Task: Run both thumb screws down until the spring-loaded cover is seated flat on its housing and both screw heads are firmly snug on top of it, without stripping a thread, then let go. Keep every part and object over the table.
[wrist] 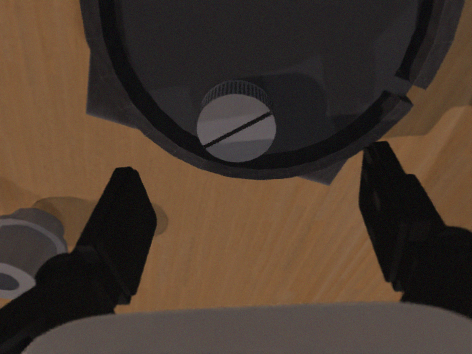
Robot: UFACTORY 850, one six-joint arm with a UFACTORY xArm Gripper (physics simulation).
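Observation:
A thumb screw point(236, 128) with a round grey slotted head and a knurled side stands near the lower rim of the housing in the wrist view; its slot runs diagonally. The dark round cover point(200, 40) lies inside the raised ring wall of the housing point(165, 155), which has a gap at its right side. The cover's seating height cannot be told from this angle. A second thumb screw does not show. My gripper point(250, 183) is wide open and empty, its fingertips in the picture below and to either side of the visible screw head.
A grey cylindrical object point(37, 235) with a pale ring and a dark hole is at the lower left, close by the left finger. Square corners of the housing's base stick out beyond the ring at left and lower right. The wooden table point(240, 240) lies below, with shadows.

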